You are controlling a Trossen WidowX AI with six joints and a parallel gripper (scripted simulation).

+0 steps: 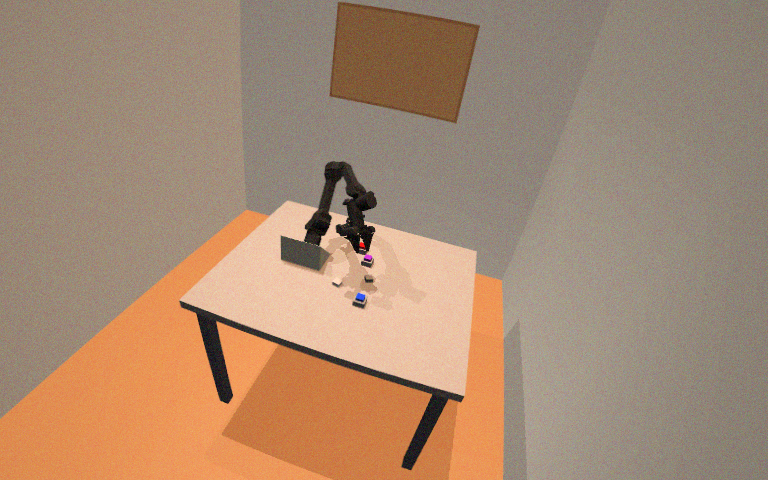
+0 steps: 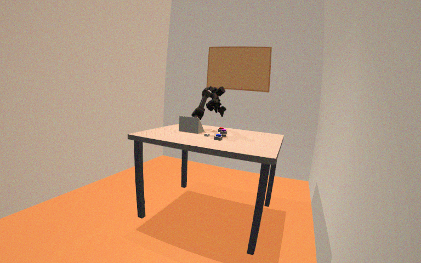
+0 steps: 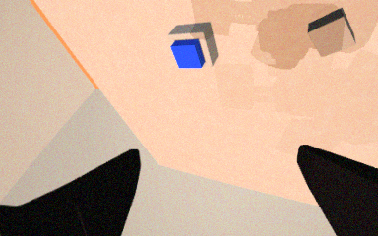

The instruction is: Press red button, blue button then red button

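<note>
Now: gripper tip 240 mm to the right of the red button, 150 mm above it and 90 mm past it. Round my gripper tip: blue button 150 mm below, 90 mm to the right, 50 mm ahead; then purple button 160 mm to the left, 150 mm below, 30 mm behind.
</note>
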